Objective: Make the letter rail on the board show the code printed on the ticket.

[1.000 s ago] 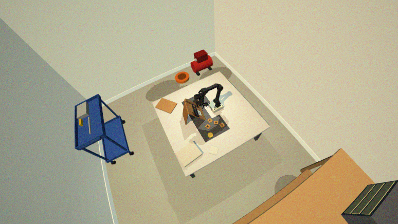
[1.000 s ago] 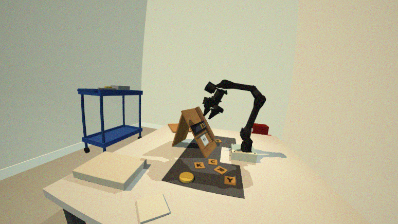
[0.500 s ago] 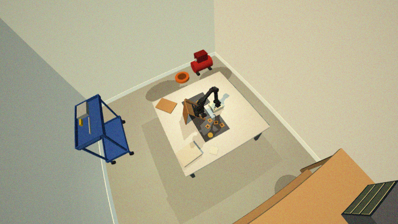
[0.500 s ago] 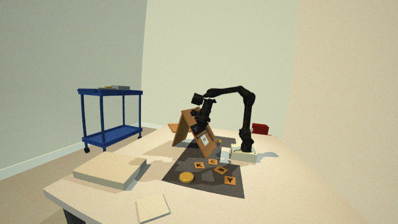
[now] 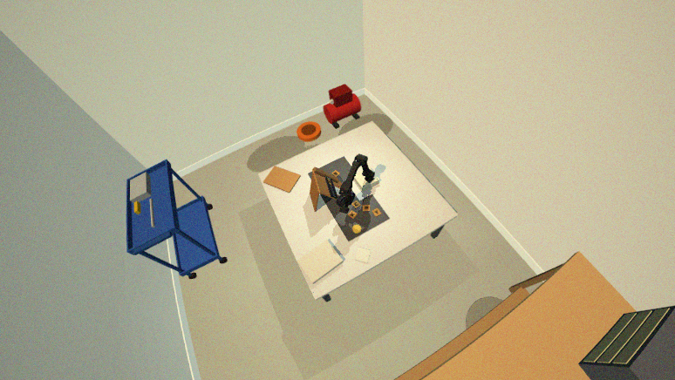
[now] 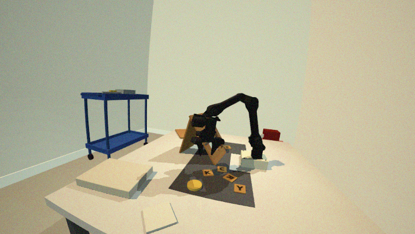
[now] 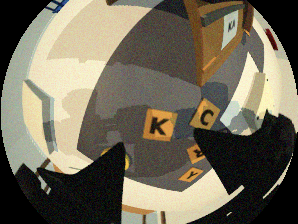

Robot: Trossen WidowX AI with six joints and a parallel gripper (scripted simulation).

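Right now the yellow disc is 30 mm ahead of my gripper tip, 150 mm to the left of it and 90 mm below it. The rest, counted from my gripper tip: pale pad 130 mm ahead, 340 mm to the left, 100 mm below; then white ticket 30 mm behind, 190 mm to the right, 10 mm below; then dark mat 130 mm behind, 170 mm to the right, 100 mm below.
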